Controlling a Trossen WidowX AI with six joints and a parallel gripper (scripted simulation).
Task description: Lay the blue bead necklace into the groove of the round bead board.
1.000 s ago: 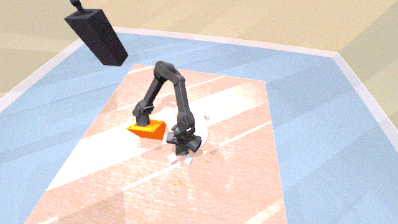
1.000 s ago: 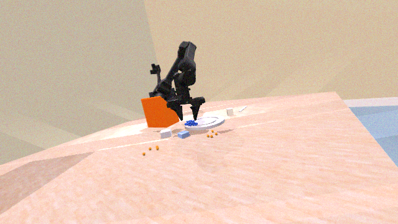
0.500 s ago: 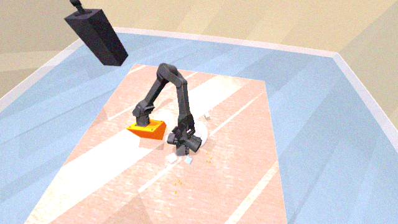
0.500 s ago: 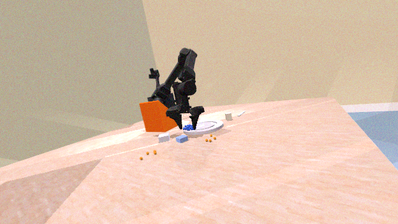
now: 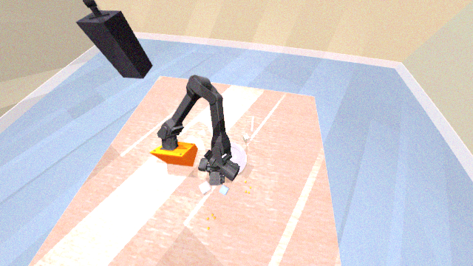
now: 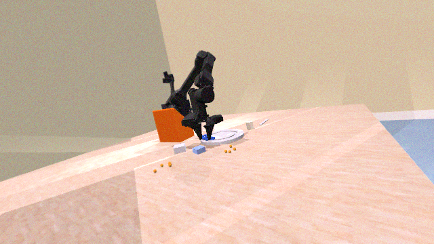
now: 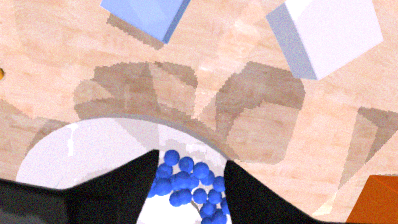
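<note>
My gripper tip is 8 cm to the right of the round white bead board, 4 cm short of it and 1 cm above it. Round my gripper tip: white block 9 cm to the right, 6 cm behind; light blue cube 9 cm to the right, 3 cm ahead, 1 cm below; beige cube 21 cm to the left, 12 cm ahead.
</note>
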